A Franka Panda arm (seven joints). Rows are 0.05 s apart.
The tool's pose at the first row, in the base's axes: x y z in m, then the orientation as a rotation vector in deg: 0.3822, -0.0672, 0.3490, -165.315, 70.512, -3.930
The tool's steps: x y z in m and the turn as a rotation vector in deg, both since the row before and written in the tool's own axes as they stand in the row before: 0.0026, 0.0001, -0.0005, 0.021, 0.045, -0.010; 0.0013, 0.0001, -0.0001, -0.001, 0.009, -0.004; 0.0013, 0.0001, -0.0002, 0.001, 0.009, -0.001; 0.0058, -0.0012, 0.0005, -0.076, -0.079, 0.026; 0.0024, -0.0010, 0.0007, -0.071, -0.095, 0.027; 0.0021, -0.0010, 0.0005, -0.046, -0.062, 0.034; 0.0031, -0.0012, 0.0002, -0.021, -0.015, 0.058; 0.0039, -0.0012, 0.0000, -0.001, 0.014, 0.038; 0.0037, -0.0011, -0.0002, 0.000, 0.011, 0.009; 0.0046, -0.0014, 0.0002, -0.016, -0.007, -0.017; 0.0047, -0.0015, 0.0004, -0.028, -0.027, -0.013; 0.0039, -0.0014, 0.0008, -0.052, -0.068, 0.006; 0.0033, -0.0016, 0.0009, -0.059, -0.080, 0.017; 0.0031, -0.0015, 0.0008, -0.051, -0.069, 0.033
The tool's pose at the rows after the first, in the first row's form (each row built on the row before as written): 0.3839, -0.0691, 0.3496, -165.318, 70.496, -4.008; 0.3847, -0.0701, 0.3497, -165.324, 70.492, -4.020; 0.3855, -0.0711, 0.3499, -165.327, 70.492, -4.034; 0.3904, -0.0745, 0.3497, -165.349, 70.547, -3.874; 0.3928, -0.0755, 0.3491, -165.361, 70.599, -3.694; 0.3950, -0.0763, 0.3487, -165.358, 70.656, -3.576; 0.3980, -0.0777, 0.3486, -165.334, 70.745, -3.542; 0.4016, -0.0797, 0.3488, -165.315, 70.802, -3.562; 0.4049, -0.0816, 0.3492, -165.313, 70.817, -3.578; 0.4091, -0.0840, 0.3492, -165.335, 70.798, -3.558; 0.4134, -0.0864, 0.3490, -165.358, 70.786, -3.502; 0.4171, -0.0883, 0.3484, -165.376, 70.804, -3.372; 0.4206, -0.0896, 0.3476, -165.388, 70.839, -3.220; 0.4238, -0.0908, 0.3469, -165.387, 70.896, -3.089
